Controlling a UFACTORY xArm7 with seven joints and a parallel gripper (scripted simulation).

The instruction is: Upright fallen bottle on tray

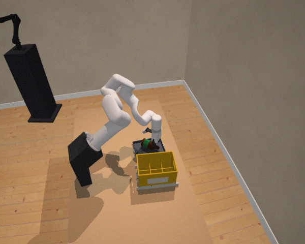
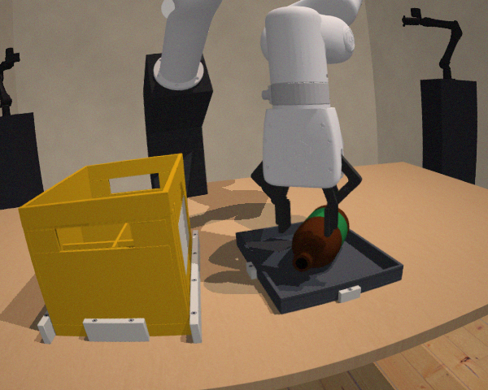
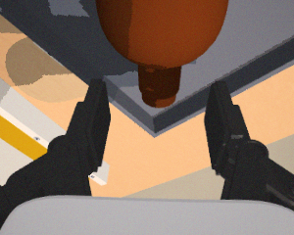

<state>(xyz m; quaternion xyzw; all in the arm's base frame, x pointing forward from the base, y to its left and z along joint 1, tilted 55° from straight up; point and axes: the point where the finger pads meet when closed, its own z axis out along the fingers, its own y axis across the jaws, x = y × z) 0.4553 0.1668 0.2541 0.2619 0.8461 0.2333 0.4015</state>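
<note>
Right now the bottle is 40 mm behind my hand, 20 mm to the left of it and 50 mm below it. From my hand the other things lie so: yellow crate 260 mm to the right, 10 mm below; tray 60 mm behind, 20 mm to the left, 80 mm below.
</note>
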